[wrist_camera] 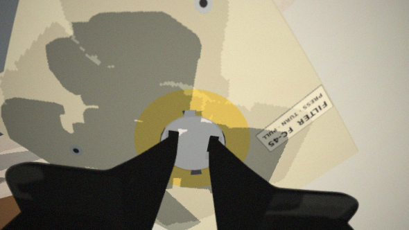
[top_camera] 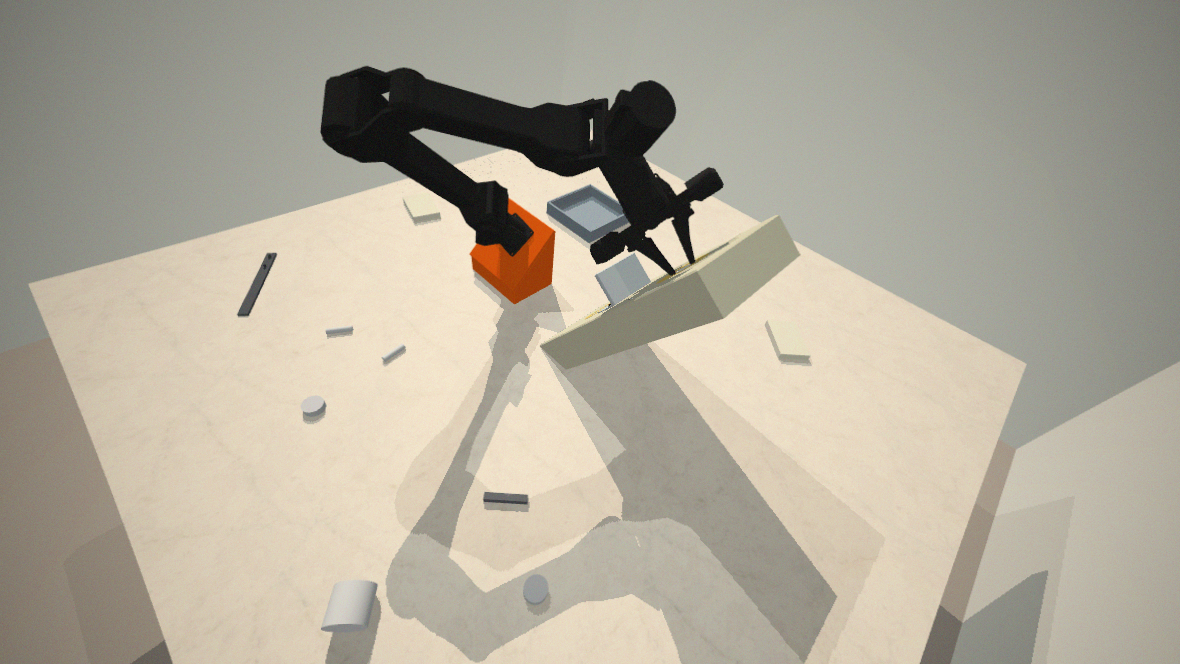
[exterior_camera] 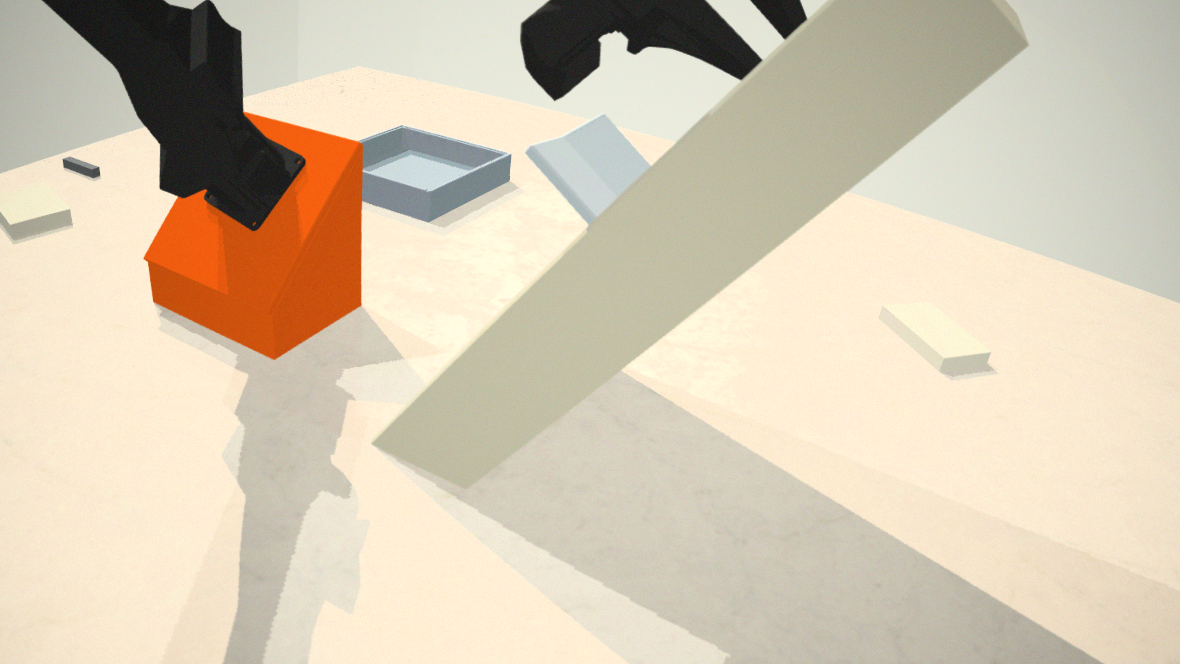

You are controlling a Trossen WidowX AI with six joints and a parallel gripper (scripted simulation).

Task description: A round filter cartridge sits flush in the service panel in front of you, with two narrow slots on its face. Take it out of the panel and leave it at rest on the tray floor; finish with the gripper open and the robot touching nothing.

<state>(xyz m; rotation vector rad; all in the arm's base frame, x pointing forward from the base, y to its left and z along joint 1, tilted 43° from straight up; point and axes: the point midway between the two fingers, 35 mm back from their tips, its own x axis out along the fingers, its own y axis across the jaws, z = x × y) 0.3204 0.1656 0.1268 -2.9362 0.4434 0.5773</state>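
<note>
My gripper tip is now 10 mm short of the filter cartridge and 10 mm above it. The rest, counted from my gripper tip: grey tray (460 mm behind, 240 mm to the left, 240 mm below); cream service panel (80 mm below, 40 mm behind).
</note>
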